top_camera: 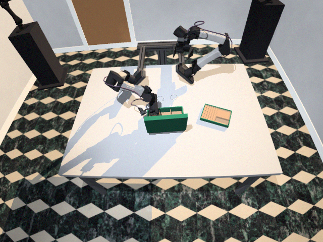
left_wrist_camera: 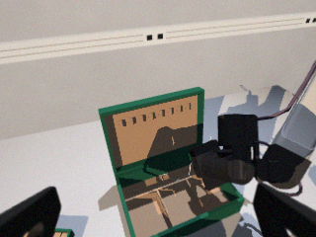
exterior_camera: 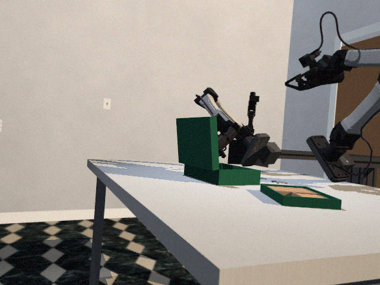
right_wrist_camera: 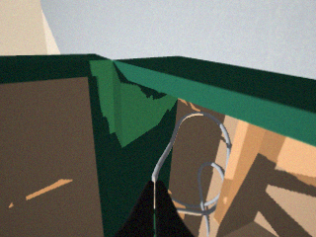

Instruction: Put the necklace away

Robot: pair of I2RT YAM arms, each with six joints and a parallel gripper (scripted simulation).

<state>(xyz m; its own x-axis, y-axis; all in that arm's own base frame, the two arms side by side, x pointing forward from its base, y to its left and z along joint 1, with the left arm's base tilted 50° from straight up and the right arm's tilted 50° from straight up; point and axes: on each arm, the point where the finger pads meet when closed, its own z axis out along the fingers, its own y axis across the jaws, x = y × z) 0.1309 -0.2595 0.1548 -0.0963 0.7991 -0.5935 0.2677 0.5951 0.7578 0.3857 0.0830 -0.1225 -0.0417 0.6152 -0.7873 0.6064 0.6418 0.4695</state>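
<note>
My right hand is 10 mm past the green jewelry box, 80 mm to the right of it and 50 mm below it. Also, from my right hand: shallow green tray 20 mm behind, 460 mm to the left, 60 mm below.
</note>
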